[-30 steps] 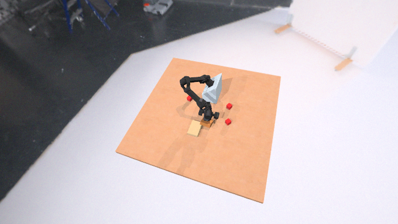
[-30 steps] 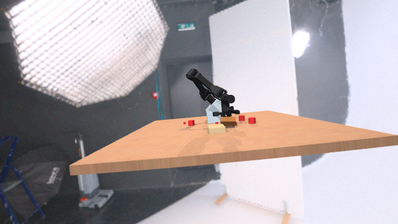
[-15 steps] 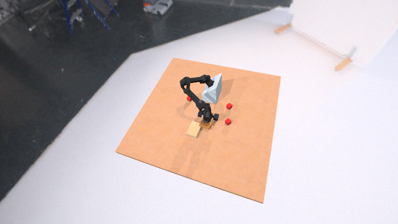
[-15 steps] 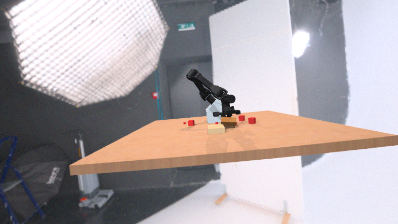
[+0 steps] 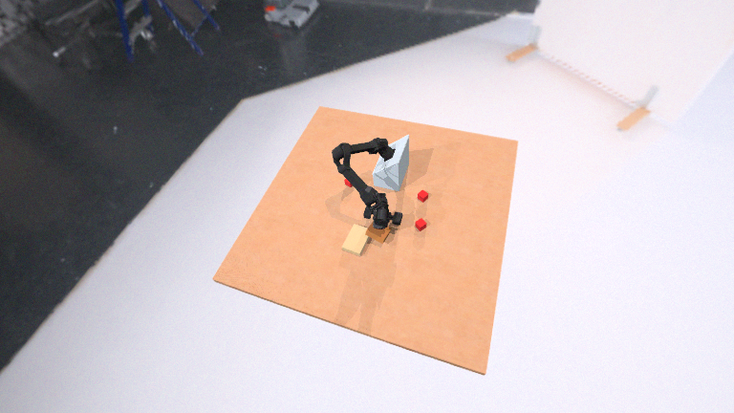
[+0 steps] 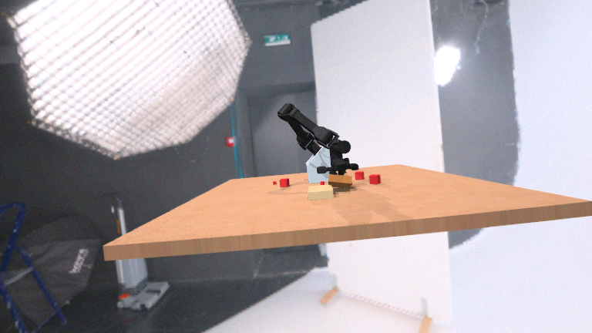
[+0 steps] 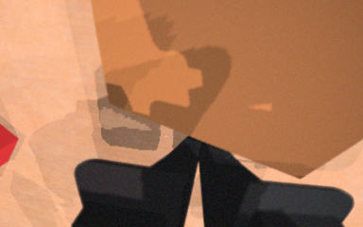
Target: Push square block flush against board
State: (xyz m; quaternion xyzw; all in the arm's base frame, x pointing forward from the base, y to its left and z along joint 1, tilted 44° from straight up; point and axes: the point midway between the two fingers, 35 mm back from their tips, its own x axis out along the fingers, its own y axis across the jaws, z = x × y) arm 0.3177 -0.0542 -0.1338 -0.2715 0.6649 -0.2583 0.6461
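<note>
The square block is 70 mm ahead of my gripper tip, 30 mm above it and 10 mm to the right of it. From my gripper tip the other things lie so: board (130 mm ahead, 100 mm to the right, 10 mm above).
</note>
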